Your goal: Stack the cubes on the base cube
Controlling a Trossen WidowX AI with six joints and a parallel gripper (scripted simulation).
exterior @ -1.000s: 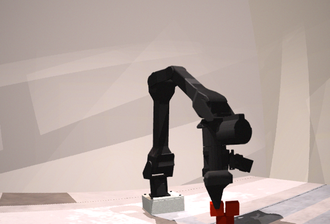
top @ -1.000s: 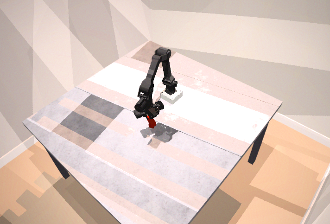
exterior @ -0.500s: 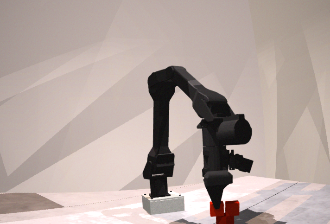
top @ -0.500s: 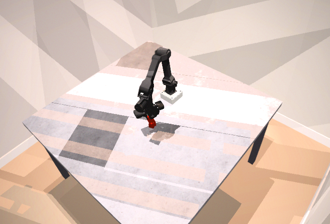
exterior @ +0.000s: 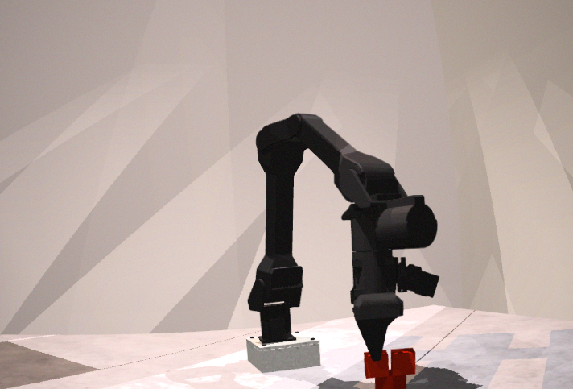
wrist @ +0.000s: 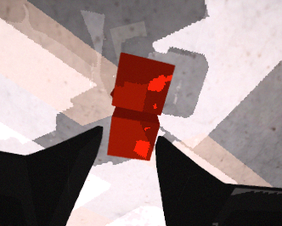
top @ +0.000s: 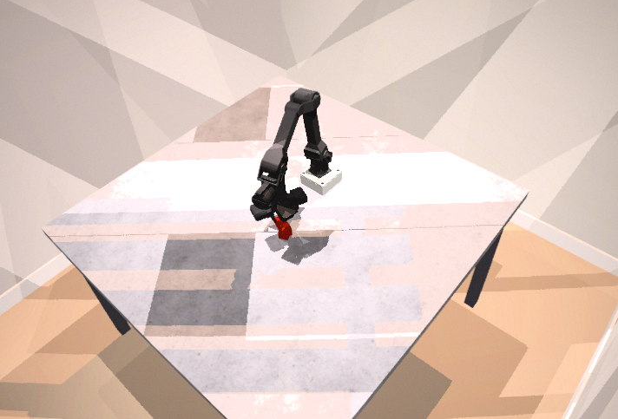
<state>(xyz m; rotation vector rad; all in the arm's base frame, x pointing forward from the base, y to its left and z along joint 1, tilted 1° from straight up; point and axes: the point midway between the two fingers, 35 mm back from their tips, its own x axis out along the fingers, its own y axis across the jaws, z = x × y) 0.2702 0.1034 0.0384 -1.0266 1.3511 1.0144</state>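
Right now my gripper tip is 40 mm above the red base cube, 20 mm to the right of it and 10 mm short of it.
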